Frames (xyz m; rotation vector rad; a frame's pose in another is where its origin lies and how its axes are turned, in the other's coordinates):
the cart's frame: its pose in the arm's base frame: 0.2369 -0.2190 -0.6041 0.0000 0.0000 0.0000
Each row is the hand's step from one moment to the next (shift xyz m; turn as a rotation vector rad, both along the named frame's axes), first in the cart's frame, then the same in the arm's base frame.
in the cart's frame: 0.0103 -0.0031 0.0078 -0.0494 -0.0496 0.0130
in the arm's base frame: 0.0103 -0.0031 0.0078 -0.0494 -0.0496 0.0130
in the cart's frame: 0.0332 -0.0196 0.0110 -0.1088 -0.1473 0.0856
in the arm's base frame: 0.0332 -0.0196 0.0110 -0.1088 -0.1473 0.0856
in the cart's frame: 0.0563 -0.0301 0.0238 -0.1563 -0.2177 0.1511
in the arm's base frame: 0.0563 -0.0301 0.0238 -0.1563 -0.2177 0.1511
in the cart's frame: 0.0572 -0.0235 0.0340 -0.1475 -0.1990 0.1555
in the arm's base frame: 0.0572 -0.0235 0.0340 -0.1475 -0.1990 0.1555
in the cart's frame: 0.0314 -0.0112 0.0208 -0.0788 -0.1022 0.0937
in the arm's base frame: 0.0314 -0.0112 0.0208 -0.0788 -0.1022 0.0937
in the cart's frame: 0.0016 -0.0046 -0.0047 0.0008 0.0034 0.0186
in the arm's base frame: 0.0016 -0.0046 -0.0047 0.0008 0.0034 0.0186
